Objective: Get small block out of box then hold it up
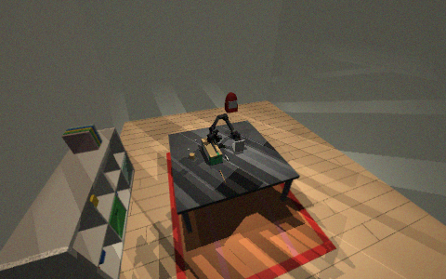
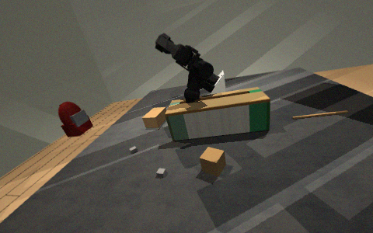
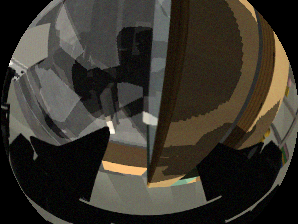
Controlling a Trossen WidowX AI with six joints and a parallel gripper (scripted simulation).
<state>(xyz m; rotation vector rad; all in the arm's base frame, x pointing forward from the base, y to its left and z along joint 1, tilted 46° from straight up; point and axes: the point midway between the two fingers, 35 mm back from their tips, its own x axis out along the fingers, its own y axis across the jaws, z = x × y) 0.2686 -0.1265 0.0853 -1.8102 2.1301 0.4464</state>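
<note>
Now: gripper tip 50 mm short of the green block and 20 mm to the left of it. Round my gripper tip: tan cube: 320 mm ahead, 60 mm to the left, 60 mm below; then thin stick: 120 mm ahead, 500 mm to the left, 80 mm below; then box: 40 mm ahead, 110 mm to the left, 30 mm below.
</note>
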